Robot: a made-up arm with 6 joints.
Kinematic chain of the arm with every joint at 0, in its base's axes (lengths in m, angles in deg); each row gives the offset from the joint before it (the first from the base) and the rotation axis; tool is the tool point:
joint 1: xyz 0 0 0.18 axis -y
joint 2: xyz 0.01 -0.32 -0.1 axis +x
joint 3: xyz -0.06 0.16 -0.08 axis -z
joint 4: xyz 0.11 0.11 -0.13 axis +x
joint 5: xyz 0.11 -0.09 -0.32 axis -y
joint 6: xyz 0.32 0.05 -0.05 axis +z
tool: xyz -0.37 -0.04 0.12
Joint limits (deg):
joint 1: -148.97..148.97
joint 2: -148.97..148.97
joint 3: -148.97..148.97
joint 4: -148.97..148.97
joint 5: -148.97..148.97
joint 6: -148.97..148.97
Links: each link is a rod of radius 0.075 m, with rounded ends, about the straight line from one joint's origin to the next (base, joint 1, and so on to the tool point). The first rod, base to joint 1, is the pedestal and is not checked.
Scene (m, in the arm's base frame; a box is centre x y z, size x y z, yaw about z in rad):
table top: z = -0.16
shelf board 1: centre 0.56 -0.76 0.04 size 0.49 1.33 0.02 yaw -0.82
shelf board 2: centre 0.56 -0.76 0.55 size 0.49 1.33 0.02 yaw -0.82
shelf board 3: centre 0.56 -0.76 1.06 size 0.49 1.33 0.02 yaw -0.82
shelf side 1: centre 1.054 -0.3 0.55 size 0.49 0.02 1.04 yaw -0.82
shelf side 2: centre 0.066 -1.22 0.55 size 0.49 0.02 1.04 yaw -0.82
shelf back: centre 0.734 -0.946 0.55 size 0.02 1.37 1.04 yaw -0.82
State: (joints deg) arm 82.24 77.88 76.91 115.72 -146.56 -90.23
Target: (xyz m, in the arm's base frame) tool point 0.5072 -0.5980 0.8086
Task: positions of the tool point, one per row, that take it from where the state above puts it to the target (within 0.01 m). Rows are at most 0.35 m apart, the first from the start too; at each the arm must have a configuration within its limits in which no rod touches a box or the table.
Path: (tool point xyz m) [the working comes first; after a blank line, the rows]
Joints at the target: 58.85 91.43 92.03 105.93 -106.91 -131.19
Straight joint move there: clear.

1: -0.0205 -0.6247 0.7254
2: 0.2070 -0.6375 0.8188
3: 0.5072 -0.5980 0.8086

